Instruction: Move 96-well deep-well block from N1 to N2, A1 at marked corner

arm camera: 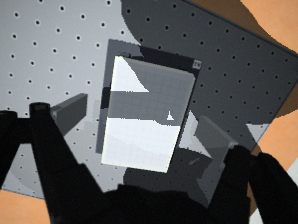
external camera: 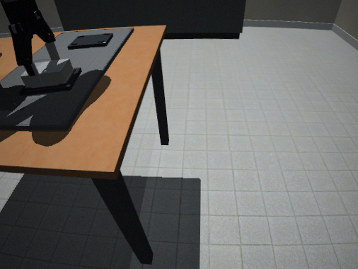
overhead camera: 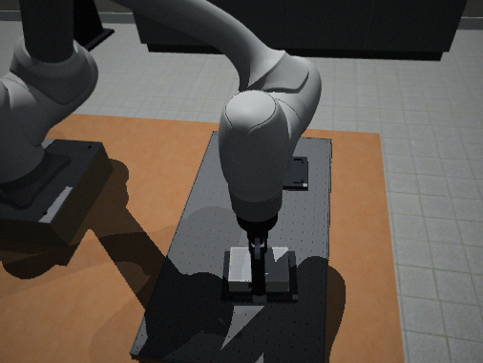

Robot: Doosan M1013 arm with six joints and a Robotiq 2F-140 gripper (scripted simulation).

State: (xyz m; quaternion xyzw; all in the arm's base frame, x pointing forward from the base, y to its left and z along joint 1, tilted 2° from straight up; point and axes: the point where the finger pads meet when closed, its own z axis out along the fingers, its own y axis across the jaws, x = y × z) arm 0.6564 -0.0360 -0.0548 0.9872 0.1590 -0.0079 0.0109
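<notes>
Right now the deep-well block is 10 mm below my hand. Also, from my hand: plate nest 40 mm below.
</notes>
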